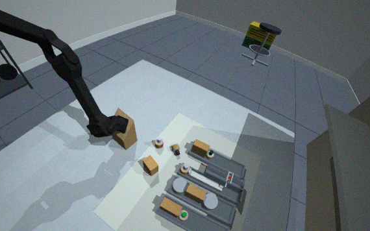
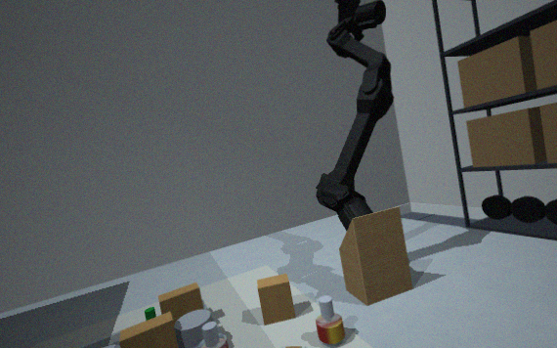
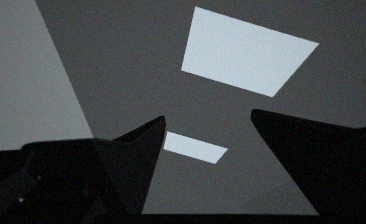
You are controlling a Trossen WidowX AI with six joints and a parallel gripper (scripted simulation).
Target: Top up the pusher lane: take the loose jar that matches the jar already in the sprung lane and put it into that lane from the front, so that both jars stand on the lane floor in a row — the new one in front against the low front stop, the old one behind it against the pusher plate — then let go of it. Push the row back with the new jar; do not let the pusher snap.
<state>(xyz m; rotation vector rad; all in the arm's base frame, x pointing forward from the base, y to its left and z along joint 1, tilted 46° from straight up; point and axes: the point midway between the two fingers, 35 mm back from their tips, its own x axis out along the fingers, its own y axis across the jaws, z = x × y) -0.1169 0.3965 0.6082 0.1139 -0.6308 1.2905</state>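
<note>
Right now the tan box is 44 cm ahead of my gripper tip, 8 cm to the left of it and 81 cm below it. From my gripper tip the other things lie so: pusher plate: 68 cm ahead, 17 cm to the left, 79 cm below; red mark: 76 cm ahead, 18 cm to the left, 77 cm below.
</note>
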